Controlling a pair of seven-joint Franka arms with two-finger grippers.
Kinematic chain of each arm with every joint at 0, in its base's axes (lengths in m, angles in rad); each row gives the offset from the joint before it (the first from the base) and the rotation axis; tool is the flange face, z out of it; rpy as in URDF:
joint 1: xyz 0 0 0.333 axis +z
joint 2: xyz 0 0 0 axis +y
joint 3: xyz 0 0 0.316 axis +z
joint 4: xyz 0.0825 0 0 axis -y
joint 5: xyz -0.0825 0 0.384 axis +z
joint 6: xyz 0 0 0 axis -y
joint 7: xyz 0.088 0 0 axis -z
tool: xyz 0 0 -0.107 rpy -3.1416 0 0
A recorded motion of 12 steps. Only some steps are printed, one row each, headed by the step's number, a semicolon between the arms.
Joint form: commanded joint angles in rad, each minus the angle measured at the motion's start. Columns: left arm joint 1, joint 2, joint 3, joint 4, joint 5, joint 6, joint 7; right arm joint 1, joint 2, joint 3, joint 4, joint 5, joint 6, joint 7.
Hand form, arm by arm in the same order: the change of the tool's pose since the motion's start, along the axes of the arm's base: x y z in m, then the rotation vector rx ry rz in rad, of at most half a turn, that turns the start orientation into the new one. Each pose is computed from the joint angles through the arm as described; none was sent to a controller.
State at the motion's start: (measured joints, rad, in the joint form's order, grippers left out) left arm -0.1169 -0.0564 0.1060 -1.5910 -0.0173 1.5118 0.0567; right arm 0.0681 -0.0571 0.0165 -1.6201 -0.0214 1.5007 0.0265
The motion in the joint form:
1: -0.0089 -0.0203 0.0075 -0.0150 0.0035 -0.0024 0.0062; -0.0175 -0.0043 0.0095 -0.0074 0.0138 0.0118 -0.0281
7: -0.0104 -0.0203 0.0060 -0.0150 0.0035 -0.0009 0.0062; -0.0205 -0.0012 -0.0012 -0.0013 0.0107 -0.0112 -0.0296
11: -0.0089 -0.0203 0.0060 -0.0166 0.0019 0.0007 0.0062; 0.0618 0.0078 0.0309 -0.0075 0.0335 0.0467 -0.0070
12: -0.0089 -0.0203 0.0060 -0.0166 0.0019 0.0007 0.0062; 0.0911 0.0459 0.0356 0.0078 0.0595 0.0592 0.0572
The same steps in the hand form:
1: -0.0066 0.0005 0.0034 0.0006 -0.0029 -0.0076; 0.0001 -0.0025 -0.0002 0.0154 -0.0070 0.0203
7: -0.0065 -0.0011 0.0035 0.0007 -0.0044 -0.0106; -0.0009 -0.0104 -0.0009 0.0119 0.0127 0.0077
11: -0.0063 -0.0005 0.0029 -0.0009 -0.0044 -0.0091; 0.0002 0.0539 -0.0038 0.0362 -0.0268 0.0999
12: -0.0063 -0.0005 0.0029 -0.0009 -0.0044 -0.0091; 0.0086 0.0767 -0.0162 0.0593 -0.0121 0.0684

